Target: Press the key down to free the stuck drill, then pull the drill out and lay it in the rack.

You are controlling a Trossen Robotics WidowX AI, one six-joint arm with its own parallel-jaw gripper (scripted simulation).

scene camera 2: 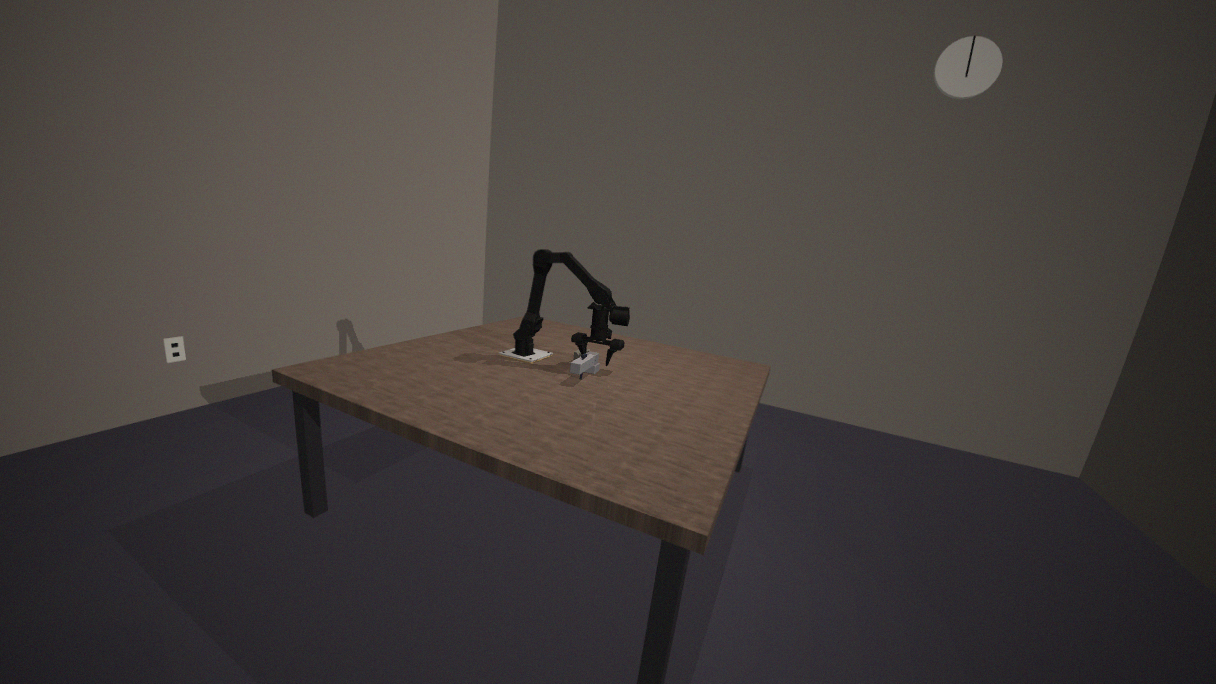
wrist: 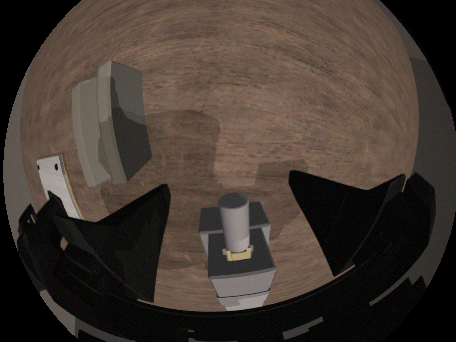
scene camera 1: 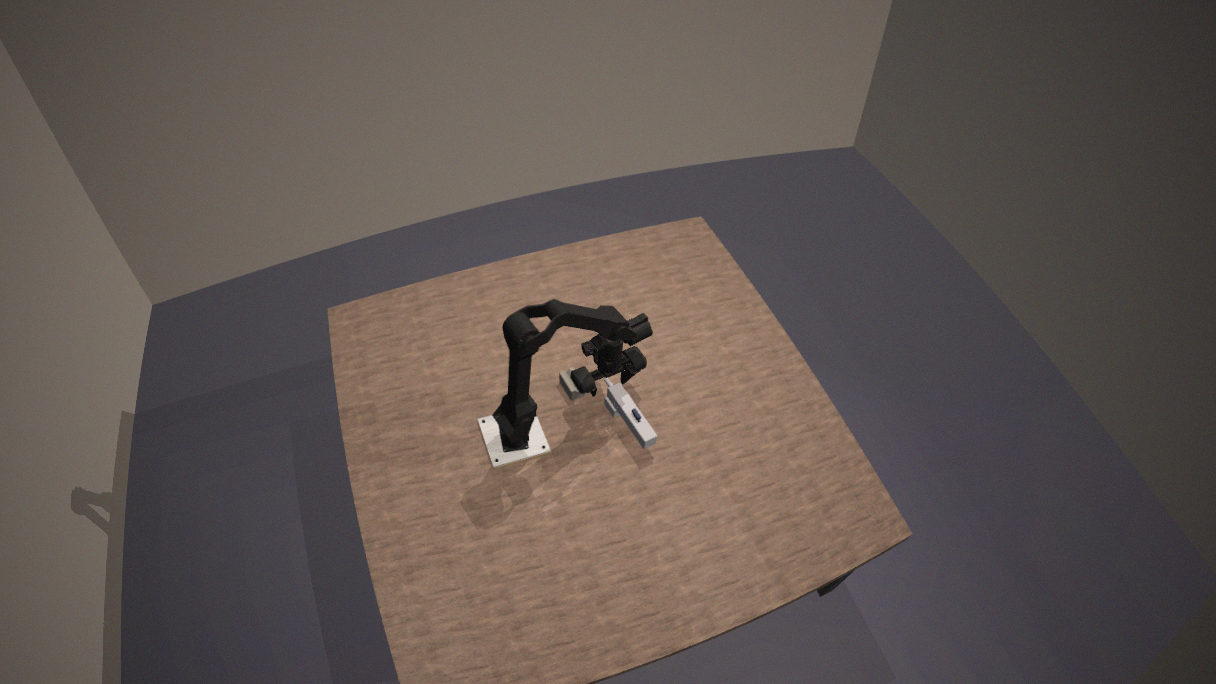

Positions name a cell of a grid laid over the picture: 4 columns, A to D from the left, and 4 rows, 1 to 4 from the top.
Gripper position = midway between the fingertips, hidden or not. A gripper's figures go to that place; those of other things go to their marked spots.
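The gripper (wrist: C3) sits 0.10 m from the lens, while a grey rack (wrist: A2) is at 0.08 m from the lens.
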